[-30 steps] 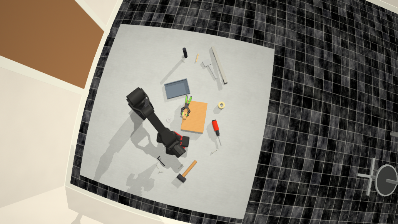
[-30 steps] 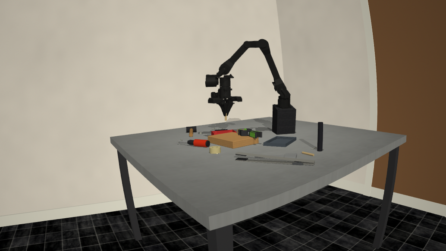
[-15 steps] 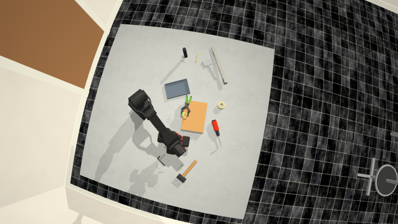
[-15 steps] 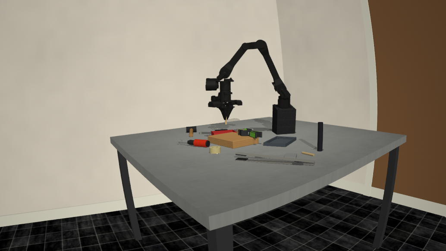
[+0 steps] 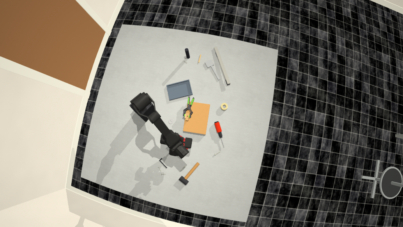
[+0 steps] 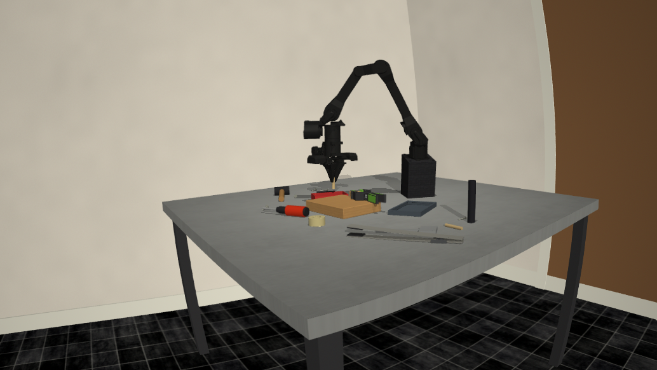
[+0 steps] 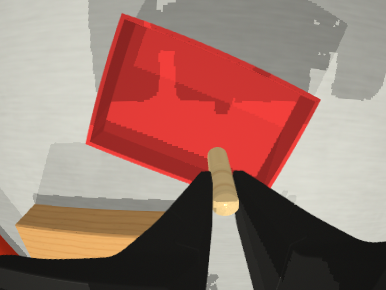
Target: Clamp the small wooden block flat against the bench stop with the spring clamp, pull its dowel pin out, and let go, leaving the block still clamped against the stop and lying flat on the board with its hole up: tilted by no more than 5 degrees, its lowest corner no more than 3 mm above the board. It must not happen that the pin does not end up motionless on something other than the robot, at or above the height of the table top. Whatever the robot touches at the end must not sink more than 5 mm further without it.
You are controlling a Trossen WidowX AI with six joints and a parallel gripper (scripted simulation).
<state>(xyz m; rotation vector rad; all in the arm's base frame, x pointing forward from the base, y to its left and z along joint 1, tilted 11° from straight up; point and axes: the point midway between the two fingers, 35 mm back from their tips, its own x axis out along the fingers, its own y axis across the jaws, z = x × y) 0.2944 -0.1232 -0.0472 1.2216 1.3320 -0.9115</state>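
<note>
Right now my hand is 1 cm short of the red tray, 1 cm to the left of it and 9 cm above it. The rest, counted from my hand: small wooden block (17 cm to the left, 6 cm below); then dowel pin (4 cm below); then wooden stop (1 cm behind, 17 cm to the left, 6 cm below).
</note>
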